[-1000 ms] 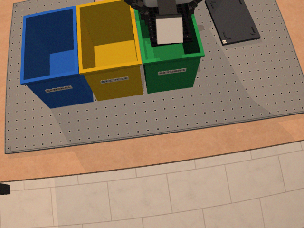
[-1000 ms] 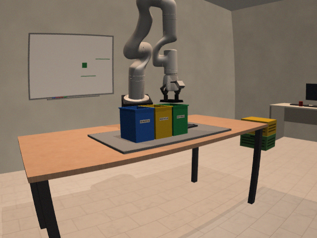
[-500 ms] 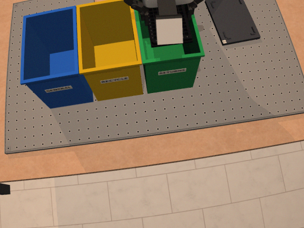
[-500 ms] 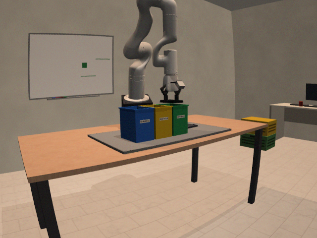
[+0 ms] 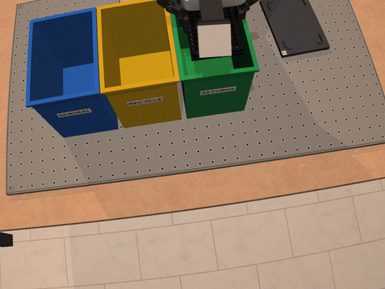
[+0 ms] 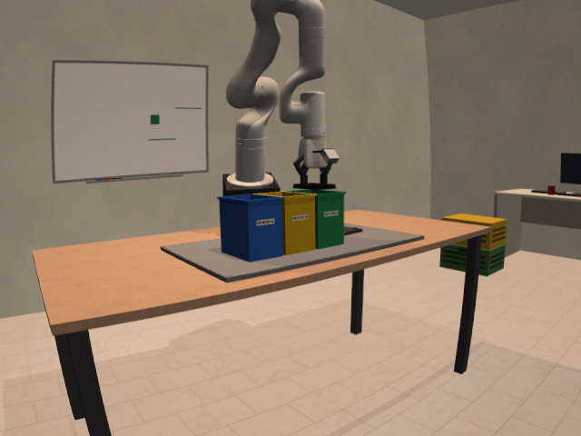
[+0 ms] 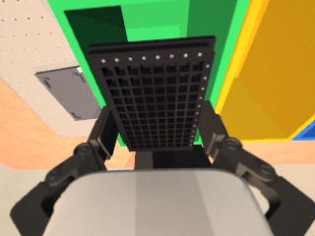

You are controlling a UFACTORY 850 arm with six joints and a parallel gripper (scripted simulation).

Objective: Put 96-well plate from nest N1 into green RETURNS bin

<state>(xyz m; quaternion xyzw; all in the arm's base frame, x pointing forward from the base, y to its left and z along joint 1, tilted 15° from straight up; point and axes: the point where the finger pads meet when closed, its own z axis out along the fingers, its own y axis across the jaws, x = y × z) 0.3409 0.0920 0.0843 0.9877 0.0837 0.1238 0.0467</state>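
My hand is 1 cm above the black 96-well plate. The rest, counted from my hand: blue general bin: 4 cm ahead, 26 cm to the right, 12 cm below; then yellow recycle bin: 2 cm ahead, 13 cm to the right, 12 cm below; then green returns bin: 12 cm below.
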